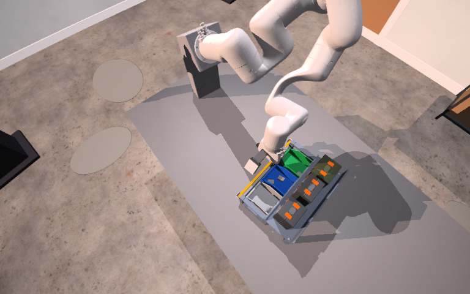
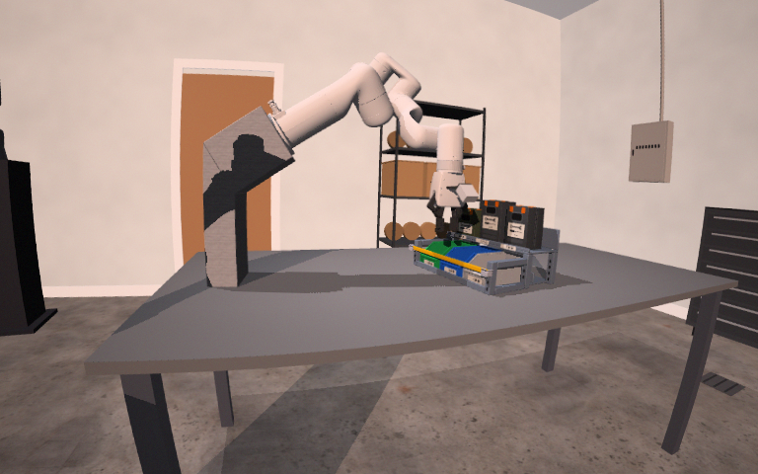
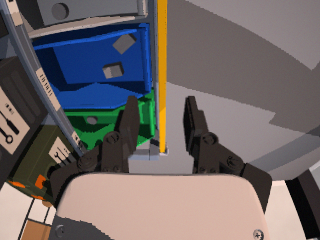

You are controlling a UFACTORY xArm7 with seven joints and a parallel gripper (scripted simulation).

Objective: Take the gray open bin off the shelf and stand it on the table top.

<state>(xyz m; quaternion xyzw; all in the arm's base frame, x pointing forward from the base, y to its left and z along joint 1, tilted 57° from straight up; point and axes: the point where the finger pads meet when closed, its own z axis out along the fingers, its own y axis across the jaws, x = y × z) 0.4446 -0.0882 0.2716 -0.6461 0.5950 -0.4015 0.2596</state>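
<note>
The yellow bar lies 100 mm below my hand. The rest, counted from my hand: gray open bin 120 mm to the right, 120 mm below, 100 mm ahead; then green bin 120 mm below, 110 mm to the left, 110 mm ahead; then blue bin 120 mm below, 100 mm ahead, 10 mm to the right.
</note>
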